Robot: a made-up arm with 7 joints.
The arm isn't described. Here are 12 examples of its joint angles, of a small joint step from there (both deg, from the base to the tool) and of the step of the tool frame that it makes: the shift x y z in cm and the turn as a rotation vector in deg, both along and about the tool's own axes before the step.
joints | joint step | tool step
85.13 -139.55 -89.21 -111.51 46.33 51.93 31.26 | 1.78 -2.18 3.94 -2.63 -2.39 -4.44 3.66 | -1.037 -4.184 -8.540 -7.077 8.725 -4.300
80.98 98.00 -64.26 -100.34 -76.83 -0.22 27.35 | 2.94 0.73 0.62 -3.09 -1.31 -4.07 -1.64 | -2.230 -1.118 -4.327 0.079 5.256 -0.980
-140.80 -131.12 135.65 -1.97 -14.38 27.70 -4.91 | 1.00 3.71 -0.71 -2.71 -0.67 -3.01 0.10 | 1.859 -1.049 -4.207 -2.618 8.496 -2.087
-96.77 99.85 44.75 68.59 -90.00 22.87 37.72 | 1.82 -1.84 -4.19 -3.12 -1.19 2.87 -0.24 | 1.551 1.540 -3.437 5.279 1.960 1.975
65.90 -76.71 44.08 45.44 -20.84 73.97 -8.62 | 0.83 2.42 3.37 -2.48 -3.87 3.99 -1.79 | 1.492 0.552 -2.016 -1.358 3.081 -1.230
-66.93 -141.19 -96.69 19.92 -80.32 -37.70 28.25 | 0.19 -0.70 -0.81 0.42 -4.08 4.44 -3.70 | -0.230 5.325 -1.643 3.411 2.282 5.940
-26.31 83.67 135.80 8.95 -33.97 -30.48 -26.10 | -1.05 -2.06 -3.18 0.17 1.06 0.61 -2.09 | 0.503 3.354 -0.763 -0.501 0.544 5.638
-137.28 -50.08 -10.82 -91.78 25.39 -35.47 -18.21 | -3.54 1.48 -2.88 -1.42 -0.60 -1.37 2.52 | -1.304 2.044 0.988 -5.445 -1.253 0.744
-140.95 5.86 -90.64 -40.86 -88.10 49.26 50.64 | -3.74 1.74 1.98 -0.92 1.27 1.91 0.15 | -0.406 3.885 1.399 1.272 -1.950 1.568
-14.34 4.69 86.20 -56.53 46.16 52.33 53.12 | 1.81 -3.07 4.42 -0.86 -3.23 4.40 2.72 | -0.326 -4.909 4.904 -3.263 -5.467 -4.834
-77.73 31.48 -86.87 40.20 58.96 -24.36 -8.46 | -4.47 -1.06 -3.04 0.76 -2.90 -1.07 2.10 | -2.350 -2.406 -4.954 3.966 6.517 -5.359
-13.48 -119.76 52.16 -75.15 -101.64 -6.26 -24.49 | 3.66 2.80 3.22 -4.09 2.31 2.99 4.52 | 0.128 -5.206 4.053 4.592 -5.233 -2.309
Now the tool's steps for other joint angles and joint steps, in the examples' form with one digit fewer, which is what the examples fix.
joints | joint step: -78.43 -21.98 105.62 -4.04 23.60 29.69 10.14 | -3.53 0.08 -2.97 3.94 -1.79 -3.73 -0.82
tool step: -0.33 -2.04 -4.43 6.61 4.55 -1.74
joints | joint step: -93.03 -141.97 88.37 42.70 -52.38 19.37 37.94 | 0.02 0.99 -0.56 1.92 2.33 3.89 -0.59
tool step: -0.54 0.67 4.27 4.08 -5.02 0.80
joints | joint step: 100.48 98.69 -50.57 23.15 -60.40 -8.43 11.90 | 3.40 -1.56 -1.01 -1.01 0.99 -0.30 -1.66
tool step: 0.15 1.65 0.29 -2.84 1.70 1.75
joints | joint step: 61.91 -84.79 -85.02 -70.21 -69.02 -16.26 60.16 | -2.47 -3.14 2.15 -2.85 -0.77 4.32 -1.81
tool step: -0.36 -3.00 -6.28 4.33 5.39 -2.70
